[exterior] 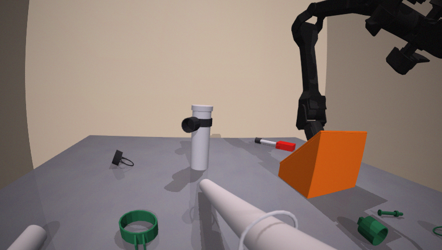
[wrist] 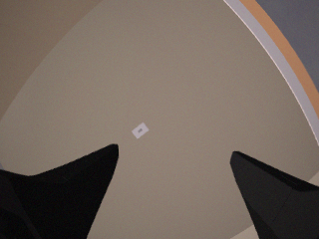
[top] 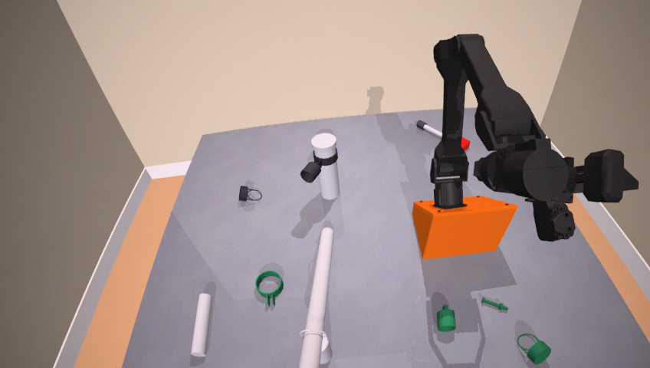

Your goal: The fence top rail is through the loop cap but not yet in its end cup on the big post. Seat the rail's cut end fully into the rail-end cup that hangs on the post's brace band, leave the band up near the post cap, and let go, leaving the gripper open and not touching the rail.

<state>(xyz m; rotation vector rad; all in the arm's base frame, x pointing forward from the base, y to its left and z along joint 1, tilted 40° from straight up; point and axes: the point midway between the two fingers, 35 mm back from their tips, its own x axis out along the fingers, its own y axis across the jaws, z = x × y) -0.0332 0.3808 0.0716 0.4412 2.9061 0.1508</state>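
Right now the rail-end cup is 42 cm ahead of my gripper tip, 46 cm to the right of it and 26 cm below it. From my gripper tip the other things lie so: green bolt: 7 cm ahead, 3 cm to the right, 41 cm below; green cup: 19 cm ahead, 4 cm to the right, 40 cm below; green looped cap: 3 cm ahead, 9 cm to the left, 40 cm below.
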